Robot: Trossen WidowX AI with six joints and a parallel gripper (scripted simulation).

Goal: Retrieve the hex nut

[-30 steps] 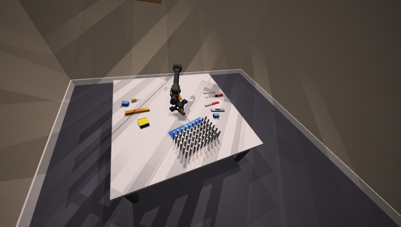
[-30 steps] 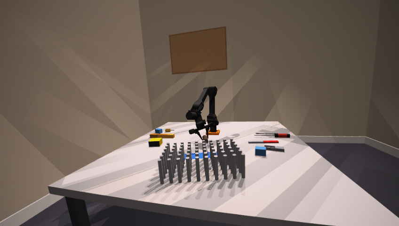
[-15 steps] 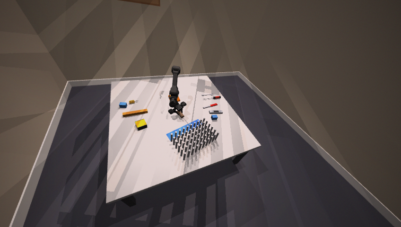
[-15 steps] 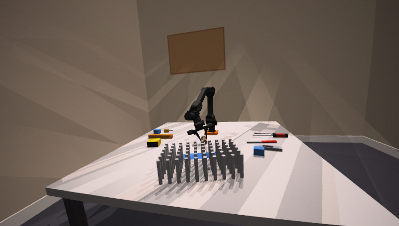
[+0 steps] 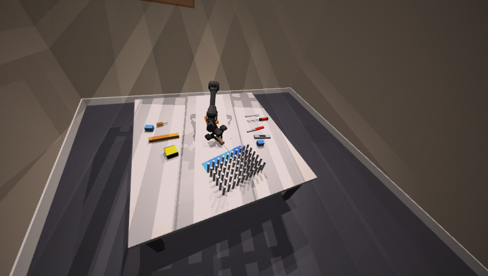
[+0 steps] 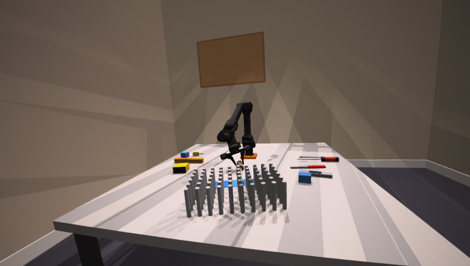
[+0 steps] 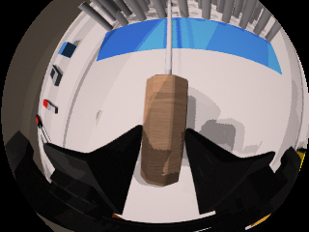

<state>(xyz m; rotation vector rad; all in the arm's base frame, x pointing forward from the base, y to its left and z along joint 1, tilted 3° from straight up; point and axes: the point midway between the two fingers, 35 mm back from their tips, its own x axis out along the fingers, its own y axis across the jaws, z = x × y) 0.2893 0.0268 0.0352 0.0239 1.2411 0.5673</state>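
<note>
Now: the blue taped strip 150 mm ahead of my gripper tip, 30 mm to the left of it and 40 mm below it. Round my gripper tip: black block (80 mm ahead, 370 mm to the right, 20 mm below); red-handled tool (150 mm behind, 370 mm to the left, 30 mm below); wooden-handled tool (100 mm ahead, 40 mm to the left).
</note>
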